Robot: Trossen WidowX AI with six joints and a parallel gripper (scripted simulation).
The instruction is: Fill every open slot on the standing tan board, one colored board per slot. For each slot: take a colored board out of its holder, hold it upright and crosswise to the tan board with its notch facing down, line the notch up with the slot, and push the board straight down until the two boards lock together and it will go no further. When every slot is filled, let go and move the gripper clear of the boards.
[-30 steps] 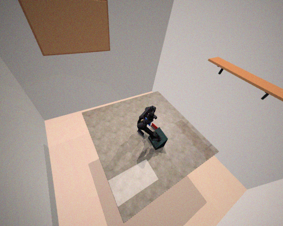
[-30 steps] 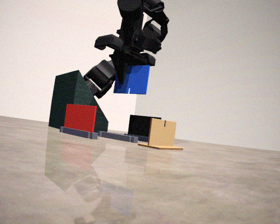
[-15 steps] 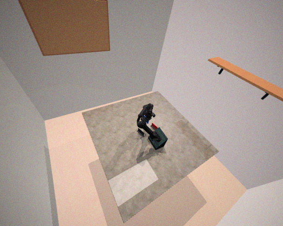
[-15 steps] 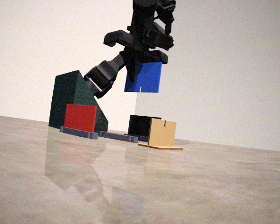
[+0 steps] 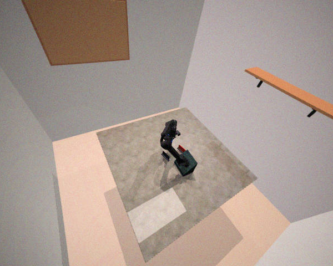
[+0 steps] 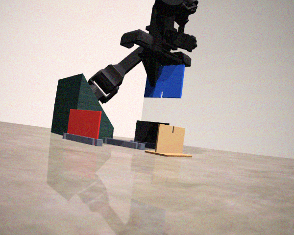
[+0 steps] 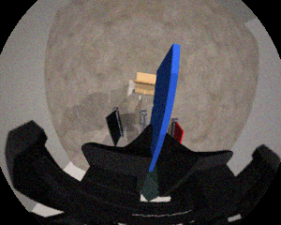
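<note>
My gripper tip is 6 cm short of the tan board, 1 cm to the right of it and 11 cm above it. Also, from my gripper tip: red board (9 cm behind, 11 cm to the right, 12 cm below); black board (9 cm behind, 9 cm to the left, 12 cm below); blue board (3 cm ahead).
</note>
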